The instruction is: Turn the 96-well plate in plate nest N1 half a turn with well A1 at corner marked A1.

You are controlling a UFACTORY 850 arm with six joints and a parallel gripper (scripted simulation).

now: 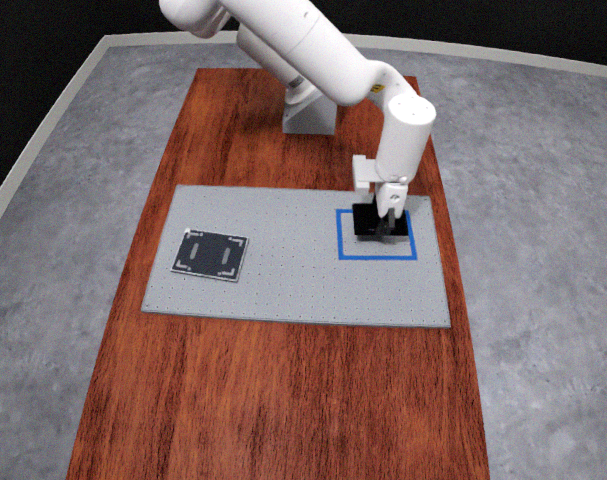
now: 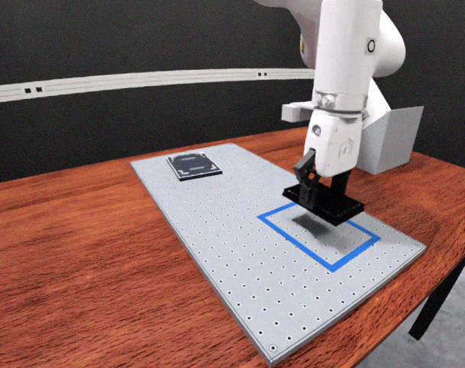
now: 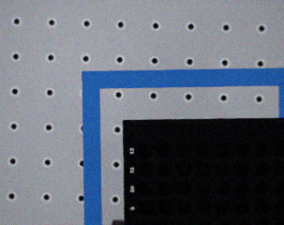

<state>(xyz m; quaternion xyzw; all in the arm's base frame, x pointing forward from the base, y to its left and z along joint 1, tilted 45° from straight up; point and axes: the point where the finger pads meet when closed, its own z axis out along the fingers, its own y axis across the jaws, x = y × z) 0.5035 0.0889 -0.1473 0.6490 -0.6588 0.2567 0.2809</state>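
Right now my hand is 40 cm to the left of the dark plate nest N1, 7 cm short of it and 7 cm above it. Round my hand: black 96-well plate: 1 cm below.
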